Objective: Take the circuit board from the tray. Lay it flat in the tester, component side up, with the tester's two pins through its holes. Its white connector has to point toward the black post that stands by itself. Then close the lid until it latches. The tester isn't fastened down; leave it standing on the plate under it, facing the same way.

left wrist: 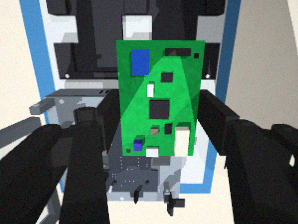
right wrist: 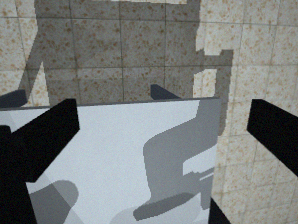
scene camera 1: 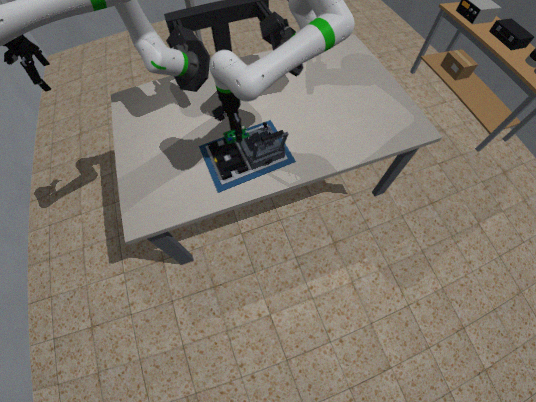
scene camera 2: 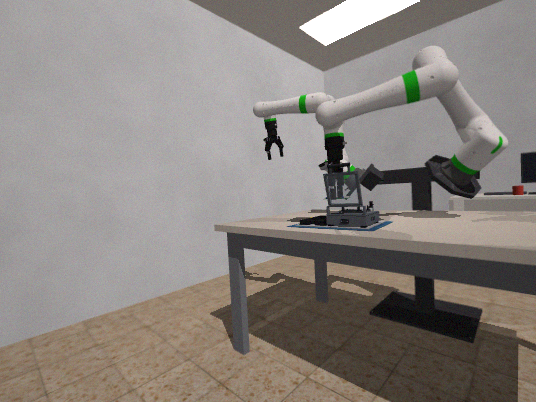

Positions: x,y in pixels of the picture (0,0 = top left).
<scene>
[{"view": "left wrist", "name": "my left gripper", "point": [158,103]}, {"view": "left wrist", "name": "green circuit board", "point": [159,81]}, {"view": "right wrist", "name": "my right gripper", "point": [163,114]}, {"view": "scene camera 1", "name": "my right gripper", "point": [47,77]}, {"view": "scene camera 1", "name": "grey tester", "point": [247,147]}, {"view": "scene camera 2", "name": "grey tester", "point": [363,217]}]
</scene>
